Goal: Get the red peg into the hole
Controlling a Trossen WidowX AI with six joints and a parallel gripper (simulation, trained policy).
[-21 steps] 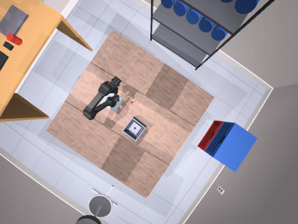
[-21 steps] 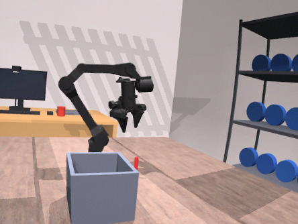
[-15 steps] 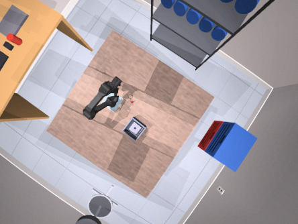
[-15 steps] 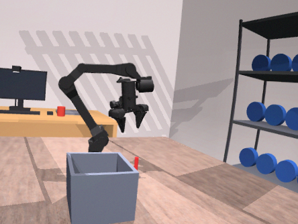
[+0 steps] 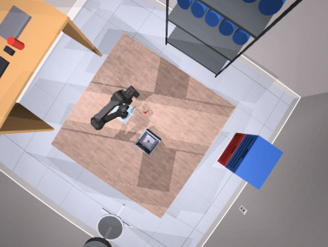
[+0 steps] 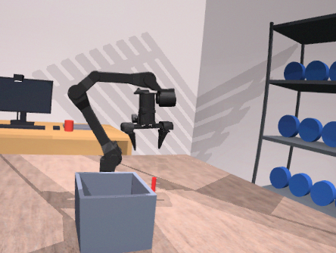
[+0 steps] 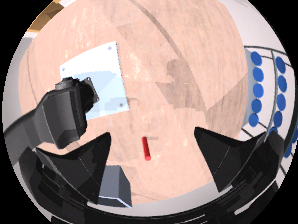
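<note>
Right now my gripper tip is 11 cm short of the red peg, 4 cm to the left of it and 11 cm above it. Also, from my gripper tip: plate (25 cm ahead, 26 cm to the right, 10 cm below).
</note>
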